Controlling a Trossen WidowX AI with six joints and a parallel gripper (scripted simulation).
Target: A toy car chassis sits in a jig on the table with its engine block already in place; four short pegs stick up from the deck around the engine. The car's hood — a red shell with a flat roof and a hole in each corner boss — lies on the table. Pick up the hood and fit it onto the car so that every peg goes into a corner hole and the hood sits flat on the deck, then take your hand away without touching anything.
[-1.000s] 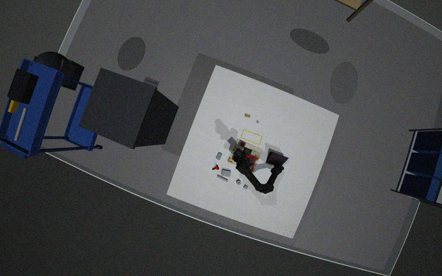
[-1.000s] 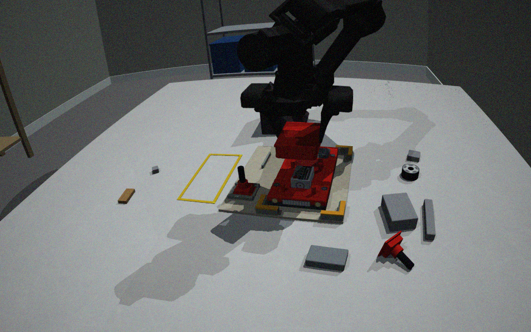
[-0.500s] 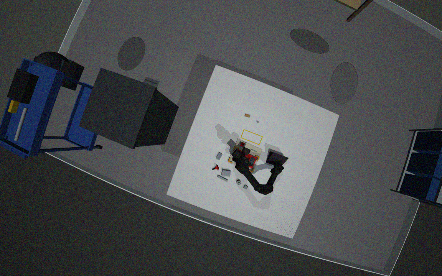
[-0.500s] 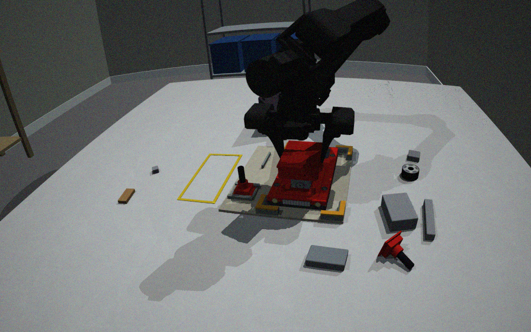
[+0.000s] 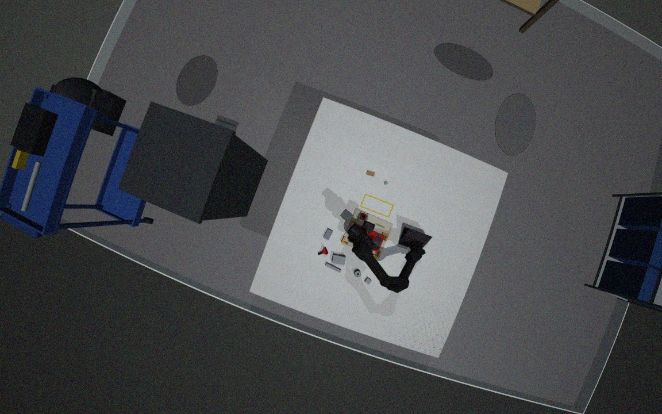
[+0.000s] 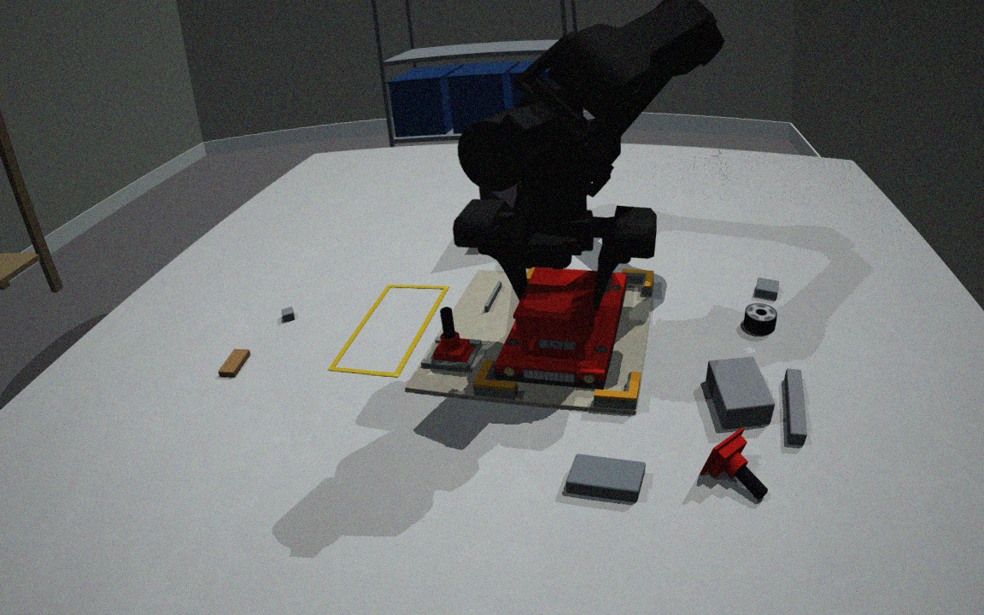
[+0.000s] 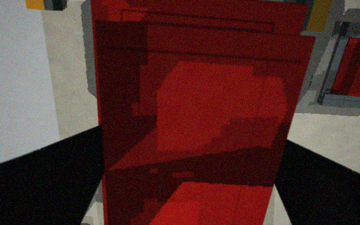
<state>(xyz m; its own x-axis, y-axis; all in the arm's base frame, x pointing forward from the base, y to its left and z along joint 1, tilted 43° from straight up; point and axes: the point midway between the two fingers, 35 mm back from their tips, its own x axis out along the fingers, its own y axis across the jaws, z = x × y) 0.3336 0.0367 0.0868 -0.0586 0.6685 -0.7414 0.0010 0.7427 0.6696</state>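
My gripper tip is now 3 cm above the grey engine block. Also, from my gripper tip: red hood 1 cm above; grey bar 7 cm ahead, 25 cm to the left, 5 cm below; black wheel 8 cm behind, 22 cm to the left, 5 cm below.
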